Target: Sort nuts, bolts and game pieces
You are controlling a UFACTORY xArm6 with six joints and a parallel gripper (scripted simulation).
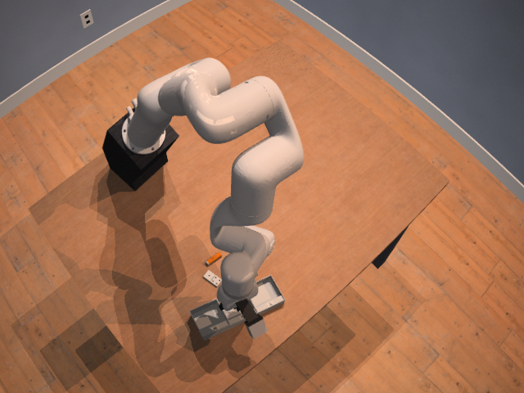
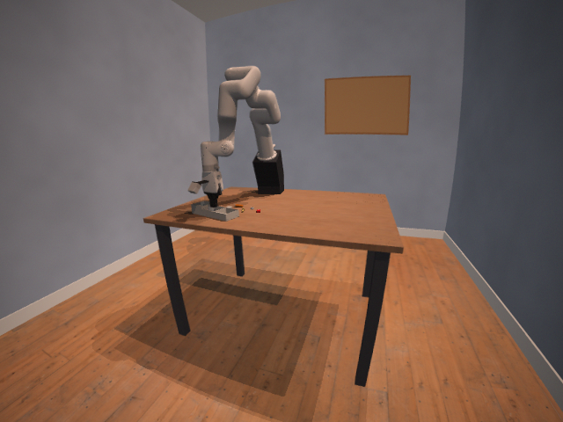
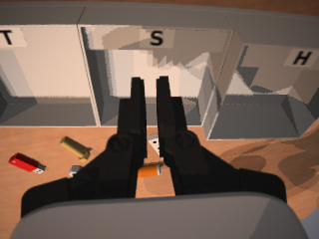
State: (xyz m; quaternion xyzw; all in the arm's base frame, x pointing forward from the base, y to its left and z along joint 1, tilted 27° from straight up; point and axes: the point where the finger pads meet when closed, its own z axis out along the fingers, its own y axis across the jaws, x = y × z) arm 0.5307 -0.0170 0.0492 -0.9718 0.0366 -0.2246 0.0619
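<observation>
Right now the grey bin tray is 4 cm below my hand. The rest, counted from my hand: orange cylinder (17 cm behind, 2 cm to the left, 5 cm below); then white domino (11 cm behind, 1 cm to the right, 6 cm below); then brass bolt (11 cm behind, 9 cm to the left, 6 cm below).
</observation>
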